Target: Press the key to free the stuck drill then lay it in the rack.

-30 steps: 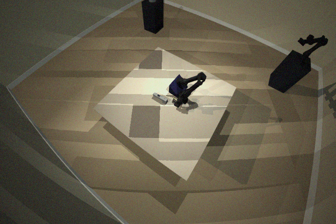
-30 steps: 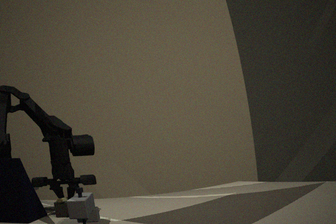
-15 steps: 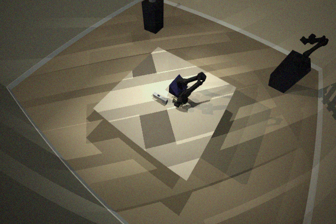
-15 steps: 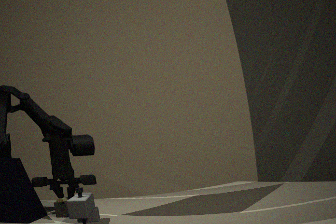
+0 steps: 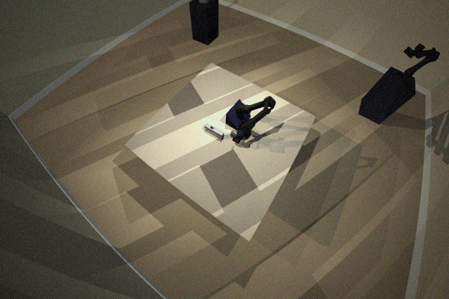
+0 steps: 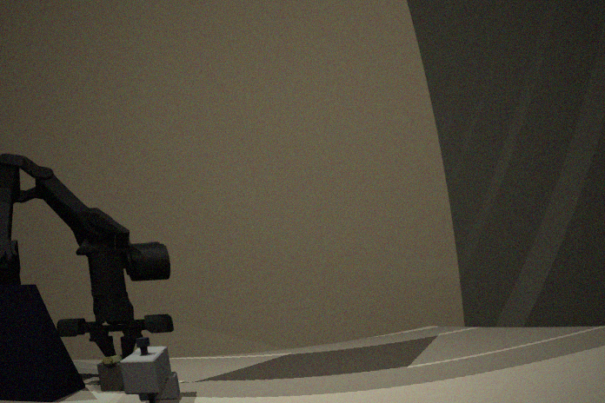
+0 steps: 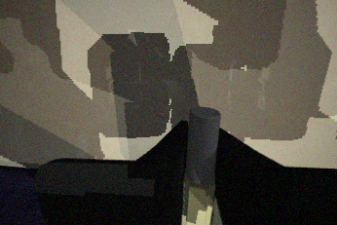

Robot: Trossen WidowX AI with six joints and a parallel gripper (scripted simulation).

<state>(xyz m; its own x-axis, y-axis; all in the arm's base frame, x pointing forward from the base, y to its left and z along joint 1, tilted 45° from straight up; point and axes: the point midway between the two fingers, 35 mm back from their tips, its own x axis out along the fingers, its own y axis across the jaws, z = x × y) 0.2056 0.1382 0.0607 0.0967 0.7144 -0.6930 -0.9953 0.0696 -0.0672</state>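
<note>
Right now the drill is 4 cm to the right of my gripper tip and 4 cm above it. The rest, counted from my gripper tip: blue key 7 cm ahead, 24 cm to the right, 4 cm above; then small dark block 5 cm to the right, 1 cm above.
</note>
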